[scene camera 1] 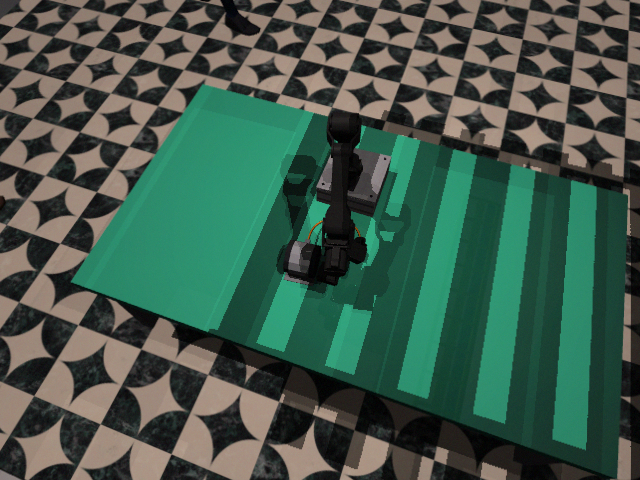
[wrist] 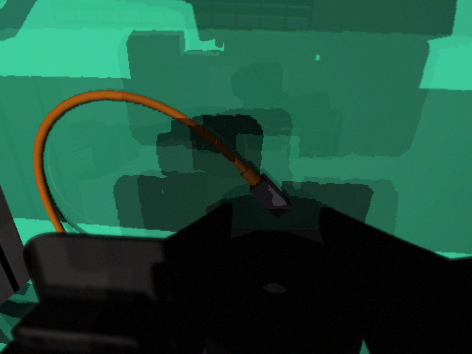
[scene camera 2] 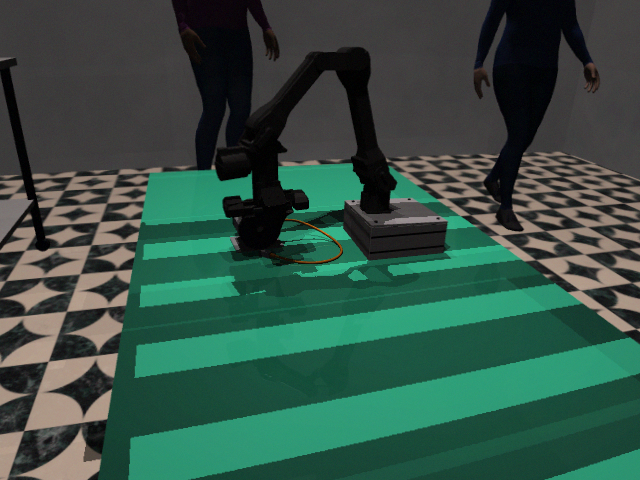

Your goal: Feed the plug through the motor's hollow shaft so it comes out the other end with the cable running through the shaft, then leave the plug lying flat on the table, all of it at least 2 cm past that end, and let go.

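Places are measured from the arm's base along level axes (x back, y up, z left), in centimetres.
Pixels of known places: gripper, fingertip midpoint: (wrist: pixel 275 213) (scene camera 2: pixel 266 236); arm's base, origin of the base link: (scene camera 2: pixel 375 209).
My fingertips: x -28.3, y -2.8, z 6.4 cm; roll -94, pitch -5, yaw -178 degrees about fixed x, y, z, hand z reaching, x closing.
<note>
Ahead of a thing's pixels: the offset from my fingertips to its middle. Level surfaces: height alone.
The dark plug @(dy -5.0, dx -0.3, dz -1.5 cm) (wrist: pixel 271 196) lies slanted near the green surface, between and just ahead of the fingertips in the wrist view. My gripper (wrist: pixel 275 213) (scene camera 1: pixel 330 280) (scene camera 2: pixel 262 249) is half open, low over the table, with the plug not clamped. The orange cable (wrist: pixel 107 95) (scene camera 1: pixel 313 227) (scene camera 2: pixel 338 246) leaves the back of the plug and bends round in a wide loop on the robot-base side. The grey motor @(dy -0.6, dx -1.3, dz -9.6 cm) (scene camera 1: pixel 300 259) stands right beside the gripper on a pale base plate @(dy -5.6, dx -1.6, dz -9.6 cm) (scene camera 1: pixel 293 279) (scene camera 2: pixel 235 243). Its shaft opening is hidden, and I cannot tell whether any cable runs through it.
The robot's grey box base (scene camera 1: pixel 379 170) (scene camera 2: pixel 408 242) stands behind the cable loop. The green table @(dy -5.7 cm) (scene camera 1: pixel 170 180) (scene camera 2: pixel 310 356) carries striped shadows, and its front edge lies beyond the motor. Two people stand past the table in scene camera 2.
</note>
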